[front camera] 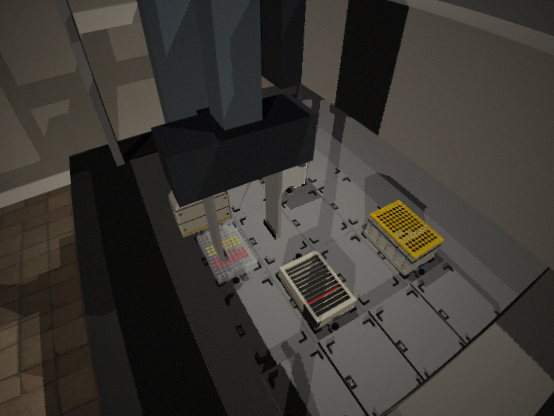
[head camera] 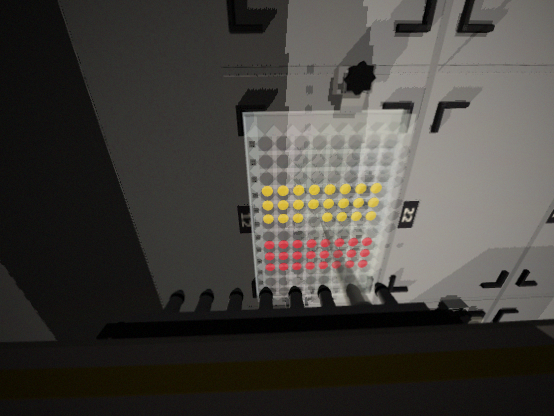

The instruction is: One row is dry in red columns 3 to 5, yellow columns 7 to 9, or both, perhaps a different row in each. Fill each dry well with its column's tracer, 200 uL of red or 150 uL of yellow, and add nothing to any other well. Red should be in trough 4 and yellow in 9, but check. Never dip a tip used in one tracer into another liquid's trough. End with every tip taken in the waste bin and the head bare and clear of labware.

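The clear well plate (front camera: 207, 239) (head camera: 327, 120) lies below the pipetting head (front camera: 202, 214). In the head view its three red columns (head camera: 311, 256) show eight filled wells each. The two yellow columns (head camera: 314, 190) farther from the red are full; in the yellow column nearest the red, the fourth well from the left shows no yellow. One slender tip (head camera: 336, 255) hangs on the seventh nozzle from the left, its point beside that well. Its contents cannot be made out. My parked plate gripper (front camera: 248, 245) is open, its paddles apart with nothing held.
The trough rack (front camera: 336, 312) stands front of centre, with a red strip (front camera: 324, 295) in one trough; no yellow liquid can be made out there. A yellow-topped tip rack (front camera: 406, 227) stands to the right. A pale box (front camera: 298, 176) shows partly behind the dark gripper body (front camera: 240, 155).
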